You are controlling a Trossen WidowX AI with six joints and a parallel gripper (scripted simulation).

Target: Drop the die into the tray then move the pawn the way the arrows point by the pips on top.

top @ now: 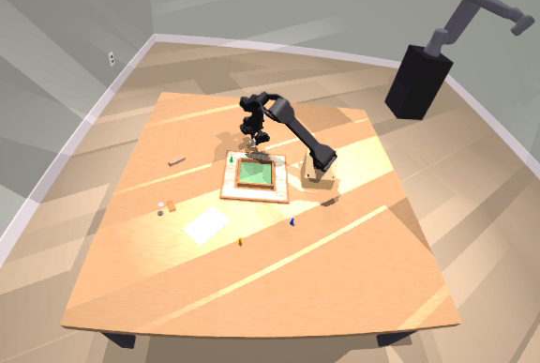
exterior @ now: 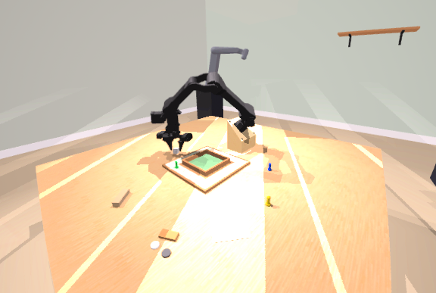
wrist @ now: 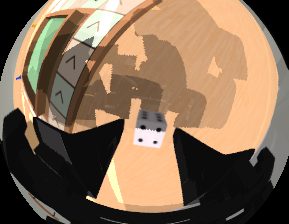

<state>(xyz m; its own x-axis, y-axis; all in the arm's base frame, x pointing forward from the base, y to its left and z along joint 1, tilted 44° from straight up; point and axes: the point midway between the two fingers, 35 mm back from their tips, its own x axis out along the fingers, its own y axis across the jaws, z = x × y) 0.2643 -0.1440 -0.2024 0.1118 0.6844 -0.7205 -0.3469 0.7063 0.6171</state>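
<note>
The green pawn is 14 cm to the left of my gripper tip, 12 cm ahead of it and 2 cm above it. Also, from my gripper tip: dice tray: 22 cm to the left, 1 cm ahead; then grey die: right at my gripper tip; then blue pawn: 47 cm to the left, 11 cm behind.
</note>
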